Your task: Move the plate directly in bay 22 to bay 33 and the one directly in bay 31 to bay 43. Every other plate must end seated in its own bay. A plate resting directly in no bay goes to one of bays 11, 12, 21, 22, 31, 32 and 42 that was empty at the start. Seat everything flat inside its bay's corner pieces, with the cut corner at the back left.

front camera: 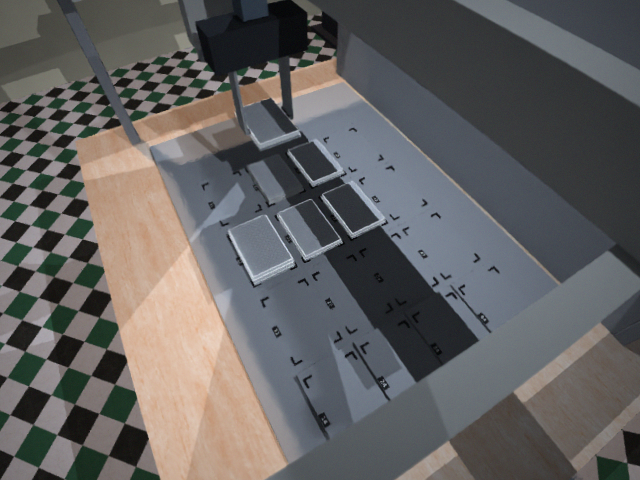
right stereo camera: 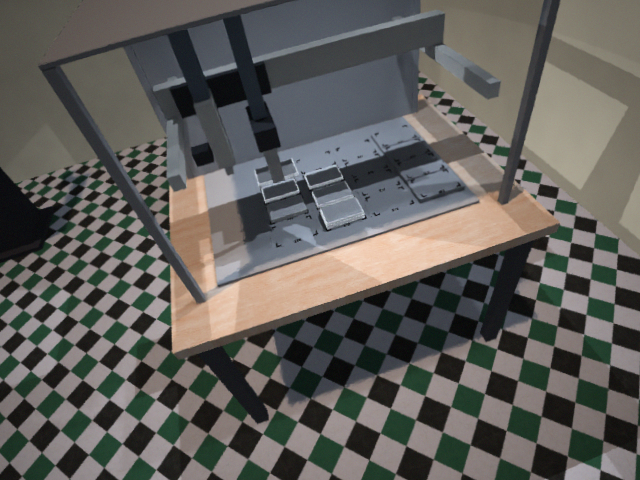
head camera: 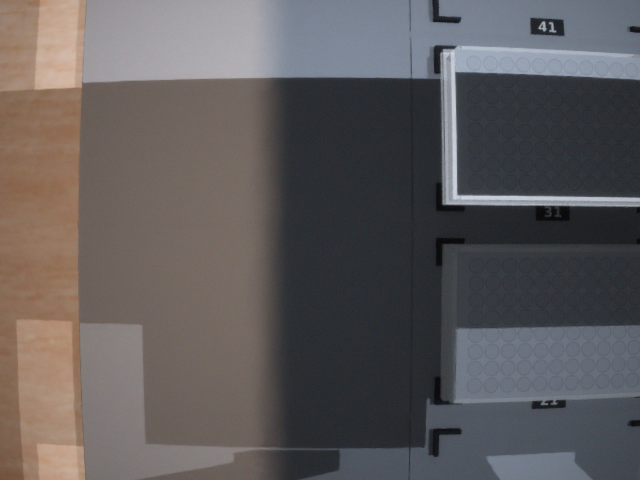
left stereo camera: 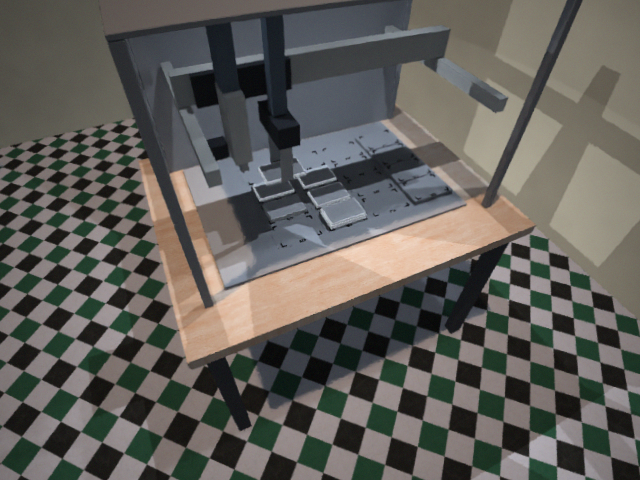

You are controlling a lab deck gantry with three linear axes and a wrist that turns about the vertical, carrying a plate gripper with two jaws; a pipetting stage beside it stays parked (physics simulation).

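Places are measured from the robot's base along level axes (x right, y ahead, z up), in metres.
Pixels of known places: gripper, between the fingertips: [front camera: 266, 122] [right stereo camera: 276, 172] [left stereo camera: 281, 171]; robot's base, origin of its link: [front camera: 203, 186] [right stereo camera: 277, 246] [left stereo camera: 283, 246].
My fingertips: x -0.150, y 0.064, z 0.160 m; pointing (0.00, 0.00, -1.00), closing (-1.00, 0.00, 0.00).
Note:
Ahead of a thing's pixels: the offset from my fingertips to its top centre. "spot": to the spot under its first point.
My gripper [front camera: 267, 122] [left stereo camera: 281, 170] is shut on a clear plate {dx +0.000, dy +0.000, dz +0.007 m} [front camera: 261, 128] [left stereo camera: 267, 172] [right stereo camera: 288, 169], held level above the deck, near the space over bays 21 and 31. It does not show in the head view. Below are a plate in bay 31 {spot: dx -0.102, dy +0.006, dz -0.146 m} [front camera: 314, 161] [head camera: 547, 134] [left stereo camera: 273, 191], one in bay 21 {spot: dx +0.005, dy +0.008, dz -0.146 m} [front camera: 273, 178] [head camera: 547, 356] [left stereo camera: 285, 209], one in bay 32 {spot: dx -0.105, dy +0.169, dz -0.146 m} [front camera: 353, 207] [right stereo camera: 324, 177] and one in bay 22 {spot: dx +0.002, dy +0.175, dz -0.146 m} [front camera: 310, 229]. The plate in bay 12 {spot: dx +0.109, dy +0.176, dz -0.133 m} [front camera: 261, 248] [left stereo camera: 342, 212] looks thick, with doubled rims like a stack. Cut corners are too small to tell.
Bays 11, 41, 42, 33 and 43 show bare corner pieces in the front view. The parked pipetting stage [left stereo camera: 235, 129] [right stereo camera: 214, 129] hangs left of the gripper. A rail [left stereo camera: 367, 56] crosses behind it, and frame posts [left stereo camera: 165, 170] stand at the deck sides.

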